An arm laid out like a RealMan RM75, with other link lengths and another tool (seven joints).
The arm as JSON. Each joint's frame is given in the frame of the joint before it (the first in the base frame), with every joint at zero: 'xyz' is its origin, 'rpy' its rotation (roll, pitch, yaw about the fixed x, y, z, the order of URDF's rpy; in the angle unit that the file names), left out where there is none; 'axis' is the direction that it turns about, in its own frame. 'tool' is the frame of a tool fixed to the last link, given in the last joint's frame.
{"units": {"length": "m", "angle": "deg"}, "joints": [
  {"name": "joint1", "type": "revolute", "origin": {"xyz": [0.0, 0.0, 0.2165]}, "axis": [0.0, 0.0, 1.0]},
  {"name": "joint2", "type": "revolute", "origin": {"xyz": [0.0, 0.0, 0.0], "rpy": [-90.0, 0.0, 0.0]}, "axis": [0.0, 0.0, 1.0]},
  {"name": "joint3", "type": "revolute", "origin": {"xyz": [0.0, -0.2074, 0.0], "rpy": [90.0, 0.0, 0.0]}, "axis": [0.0, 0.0, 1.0]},
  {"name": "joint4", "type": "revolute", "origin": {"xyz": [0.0, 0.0, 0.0], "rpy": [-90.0, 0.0, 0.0]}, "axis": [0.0, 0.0, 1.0]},
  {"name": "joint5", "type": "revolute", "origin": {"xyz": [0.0, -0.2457, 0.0], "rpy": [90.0, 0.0, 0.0]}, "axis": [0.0, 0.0, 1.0]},
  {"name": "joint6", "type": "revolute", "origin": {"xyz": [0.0, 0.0, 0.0], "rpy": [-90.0, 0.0, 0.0]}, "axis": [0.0, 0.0, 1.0]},
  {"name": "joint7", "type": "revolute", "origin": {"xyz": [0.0, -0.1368, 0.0], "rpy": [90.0, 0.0, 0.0]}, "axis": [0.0, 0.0, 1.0]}
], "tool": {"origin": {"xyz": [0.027, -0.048, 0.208], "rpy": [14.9, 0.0, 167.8]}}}
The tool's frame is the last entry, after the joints.
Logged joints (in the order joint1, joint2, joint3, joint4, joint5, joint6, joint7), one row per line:
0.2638 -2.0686 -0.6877 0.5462 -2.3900 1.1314 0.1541
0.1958 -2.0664 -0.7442 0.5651 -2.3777 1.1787 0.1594
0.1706 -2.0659 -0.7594 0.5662 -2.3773 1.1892 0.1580
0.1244 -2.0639 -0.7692 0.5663 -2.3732 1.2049 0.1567
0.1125 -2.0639 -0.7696 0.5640 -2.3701 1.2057 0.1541
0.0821 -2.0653 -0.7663 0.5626 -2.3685 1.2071 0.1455
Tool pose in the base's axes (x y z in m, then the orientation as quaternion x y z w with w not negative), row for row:
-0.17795 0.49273 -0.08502 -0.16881 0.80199 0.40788 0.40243
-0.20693 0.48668 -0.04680 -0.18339 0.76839 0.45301 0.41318
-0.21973 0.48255 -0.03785 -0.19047 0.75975 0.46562 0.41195
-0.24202 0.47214 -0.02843 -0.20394 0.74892 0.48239 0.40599
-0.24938 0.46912 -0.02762 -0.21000 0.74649 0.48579 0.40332
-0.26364 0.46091 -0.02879 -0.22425 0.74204 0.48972 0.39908
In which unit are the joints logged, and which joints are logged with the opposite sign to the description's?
The joints are logged in radians. Opposite sign: joint1, joint4, joint5.
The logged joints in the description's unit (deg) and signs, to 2 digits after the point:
-15.11 -118.52 -39.40 -31.29 136.94 64.82 8.83
-11.22 -118.40 -42.64 -32.38 136.23 67.53 9.13
-9.77 -118.37 -43.51 -32.44 136.21 68.14 9.05
-7.13 -118.25 -44.07 -32.45 135.97 69.04 8.98
-6.45 -118.25 -44.09 -32.31 135.80 69.08 8.83
-4.70 -118.33 -43.91 -32.23 135.71 69.16 8.34

